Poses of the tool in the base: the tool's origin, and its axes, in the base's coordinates. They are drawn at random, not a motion.
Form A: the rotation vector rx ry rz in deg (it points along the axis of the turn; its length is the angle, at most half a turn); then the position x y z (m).
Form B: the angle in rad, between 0 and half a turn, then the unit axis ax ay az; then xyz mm. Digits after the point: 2 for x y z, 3 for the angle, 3 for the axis.
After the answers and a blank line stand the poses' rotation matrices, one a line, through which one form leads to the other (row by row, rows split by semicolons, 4 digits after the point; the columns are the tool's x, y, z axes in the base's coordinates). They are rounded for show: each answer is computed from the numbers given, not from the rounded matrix.
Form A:
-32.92, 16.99, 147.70, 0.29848, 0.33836, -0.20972
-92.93, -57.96, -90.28, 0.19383, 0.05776, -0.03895
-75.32, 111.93, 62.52, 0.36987, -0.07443, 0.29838
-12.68, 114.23, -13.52, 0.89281, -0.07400, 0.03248
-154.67, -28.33, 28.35, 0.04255, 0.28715, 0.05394
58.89, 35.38, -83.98, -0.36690, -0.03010, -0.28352
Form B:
2.658, -0.216, 0.112, 0.970, 298.48, 338.36, -209.72
2.477, -0.655, -0.408, -0.636, 193.83, 57.76, -38.95
2.595, -0.507, 0.753, 0.420, 369.87, -74.43, 298.38
2.020, -0.110, 0.987, -0.117, 892.81, -74.00, 32.48
2.789, -0.968, -0.177, 0.177, 42.55, 287.15, 53.94
1.894, 0.543, 0.326, -0.774, -366.90, -30.10, -283.52

-0.7971 -0.4967 -0.3434; 0.4058 -0.8617 0.3046; -0.4472 0.1034 0.8884
-0.0211 0.8700 0.4926; 0.0857 -0.4893 0.8679; 0.9961 0.0606 -0.0642
-0.3786 -0.9256 -0.0038; -0.4886 0.1964 0.8501; -0.7861 0.3237 -0.5266
-0.4168 -0.0498 0.9076; -0.2604 0.9632 -0.0667; -0.8709 -0.2641 -0.4145
0.8780 0.2714 -0.3942; 0.3940 -0.8774 0.2736; -0.2716 -0.3956 -0.8773
0.0708 0.9671 -0.2442; -0.5009 -0.1772 -0.8472; -0.8626 0.1822 0.4719

